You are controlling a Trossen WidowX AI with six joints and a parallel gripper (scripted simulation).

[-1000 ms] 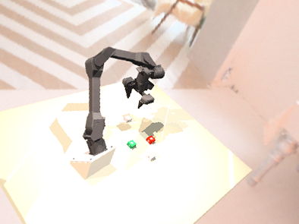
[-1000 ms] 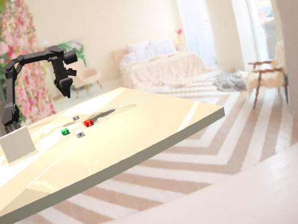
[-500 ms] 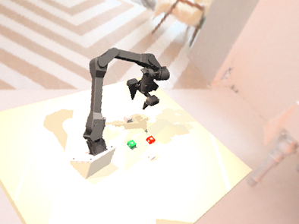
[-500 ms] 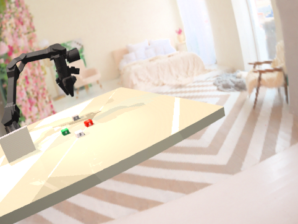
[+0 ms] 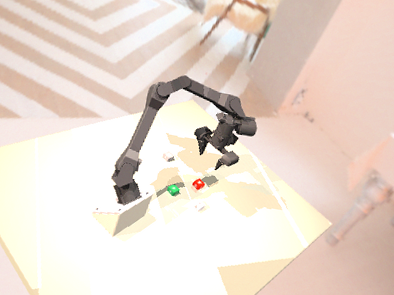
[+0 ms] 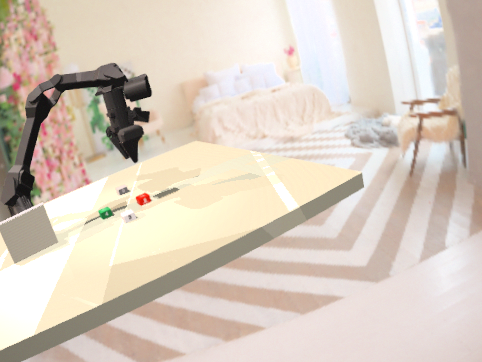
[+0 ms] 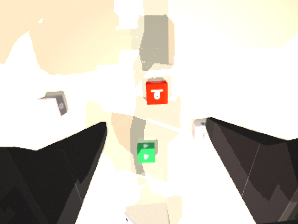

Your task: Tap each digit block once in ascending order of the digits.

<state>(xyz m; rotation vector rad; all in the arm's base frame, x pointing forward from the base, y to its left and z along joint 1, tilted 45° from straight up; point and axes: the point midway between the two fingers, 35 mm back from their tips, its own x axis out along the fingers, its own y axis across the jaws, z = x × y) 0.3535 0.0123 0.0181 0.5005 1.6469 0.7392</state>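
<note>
My gripper tip is 110 mm above the white block, 90 mm to the left of it and 70 mm past it. Round my gripper tip: red block (110 mm below, 10 mm to the right); then green block (120 mm behind, 110 mm below, 10 mm to the left).
</note>
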